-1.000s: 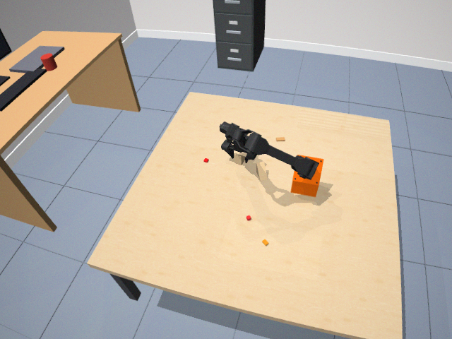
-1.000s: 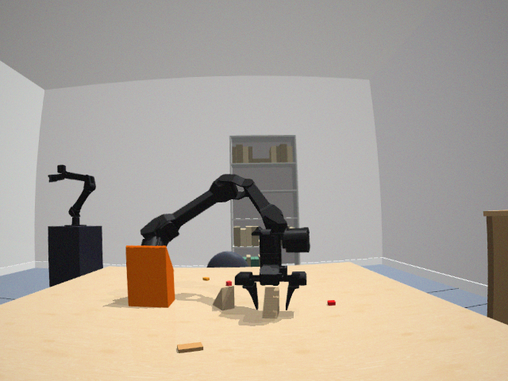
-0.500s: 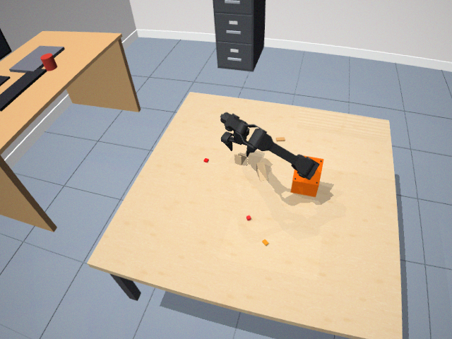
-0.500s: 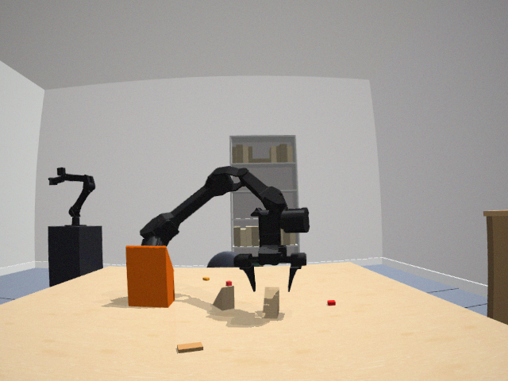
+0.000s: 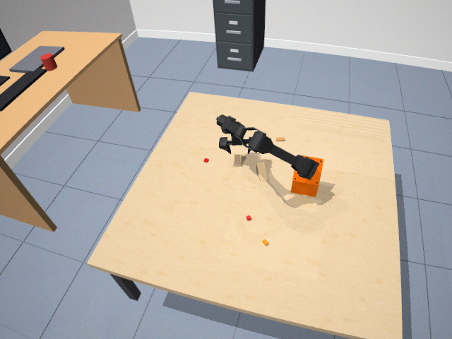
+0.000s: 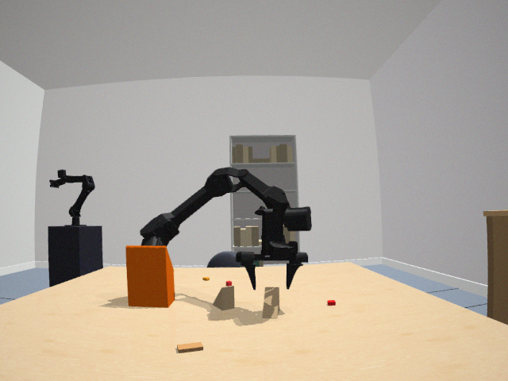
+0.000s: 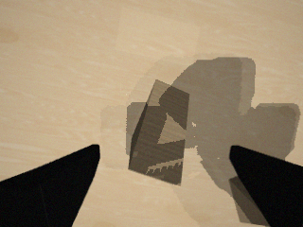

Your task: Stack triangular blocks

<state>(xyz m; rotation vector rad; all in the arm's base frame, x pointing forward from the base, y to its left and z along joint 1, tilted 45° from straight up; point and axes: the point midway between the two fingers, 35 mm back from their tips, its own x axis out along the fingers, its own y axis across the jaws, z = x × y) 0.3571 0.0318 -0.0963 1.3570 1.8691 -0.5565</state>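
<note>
My gripper tip is now 50 mm above the triangular block. Also, from my gripper tip: brown piece: 150 mm behind, 240 mm to the right, 60 mm below; then orange piece: 280 mm behind, 410 mm to the left, 60 mm below.
</note>
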